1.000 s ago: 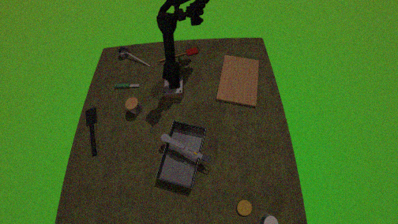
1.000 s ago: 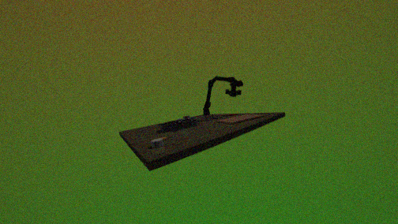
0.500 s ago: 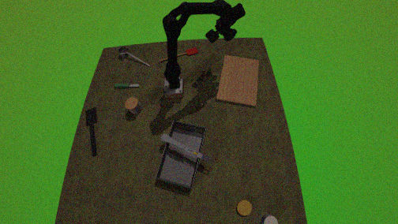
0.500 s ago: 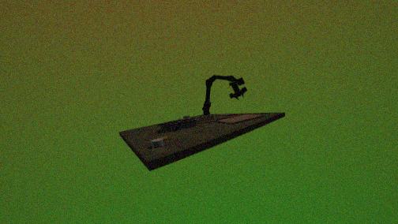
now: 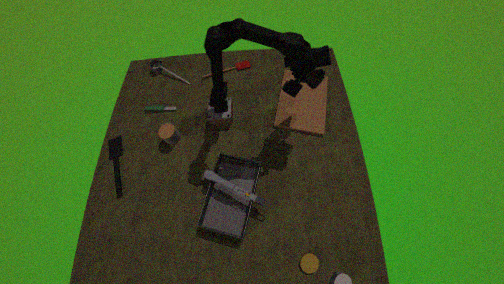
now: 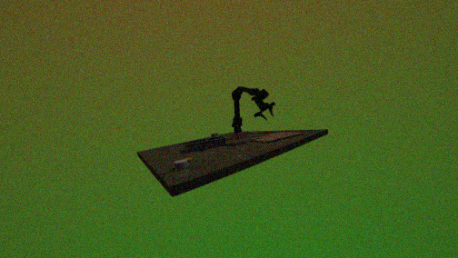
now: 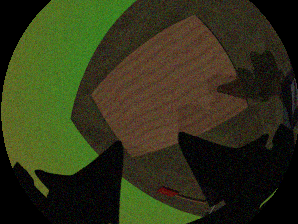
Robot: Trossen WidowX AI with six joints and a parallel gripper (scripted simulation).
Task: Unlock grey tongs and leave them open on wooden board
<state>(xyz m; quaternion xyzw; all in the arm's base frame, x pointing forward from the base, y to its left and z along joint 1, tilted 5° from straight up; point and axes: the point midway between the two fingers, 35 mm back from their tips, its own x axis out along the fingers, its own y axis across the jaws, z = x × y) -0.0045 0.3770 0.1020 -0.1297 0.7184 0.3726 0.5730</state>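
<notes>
Right now the roasting tin is 42 cm ahead of my gripper tip, 35 cm to the right of it and 13 cm below it. Also, from my gripper tip: tan-topped jar 12 cm ahead, 63 cm to the right, 12 cm below; then wooden board 1 cm behind, 3 cm to the left, 15 cm below; then red-handled tool 27 cm behind, 32 cm to the right, 15 cm below.
</notes>
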